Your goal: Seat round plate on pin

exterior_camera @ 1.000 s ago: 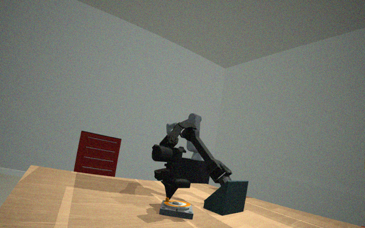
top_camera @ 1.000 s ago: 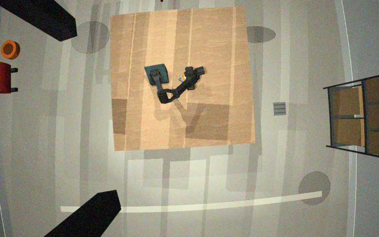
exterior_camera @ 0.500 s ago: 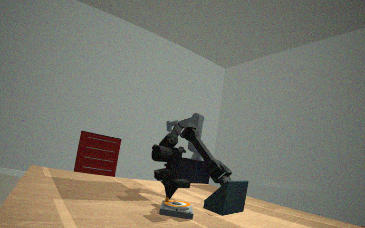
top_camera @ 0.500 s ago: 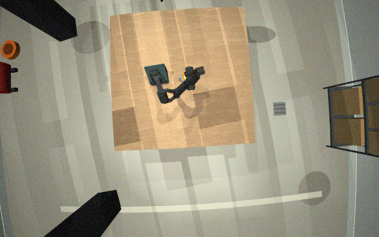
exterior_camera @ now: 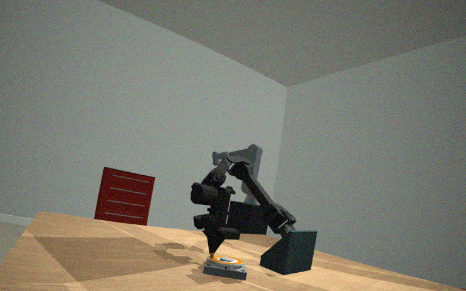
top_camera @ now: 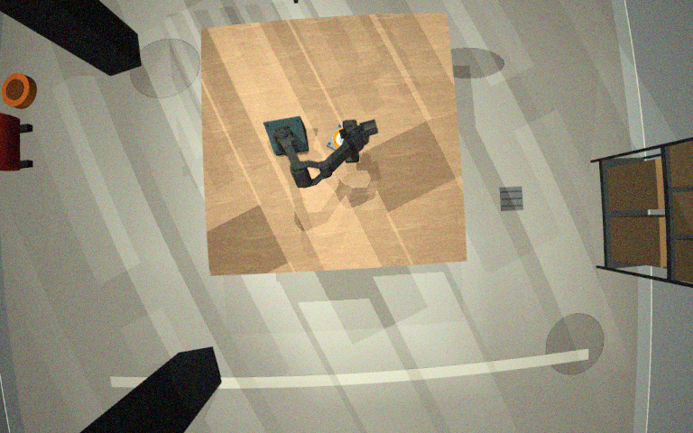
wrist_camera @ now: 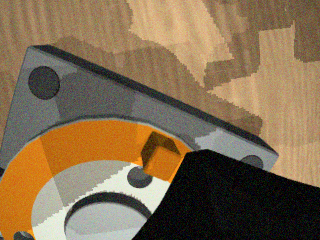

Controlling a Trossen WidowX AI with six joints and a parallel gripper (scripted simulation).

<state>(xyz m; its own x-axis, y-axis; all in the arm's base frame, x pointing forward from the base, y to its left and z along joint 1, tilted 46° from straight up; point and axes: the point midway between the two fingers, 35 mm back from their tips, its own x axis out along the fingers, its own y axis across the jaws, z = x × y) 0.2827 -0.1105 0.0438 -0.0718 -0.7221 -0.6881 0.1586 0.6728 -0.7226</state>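
Now: gripper tip 2 cm past the square grey base, 5 cm to the right of it and 2 cm above it.
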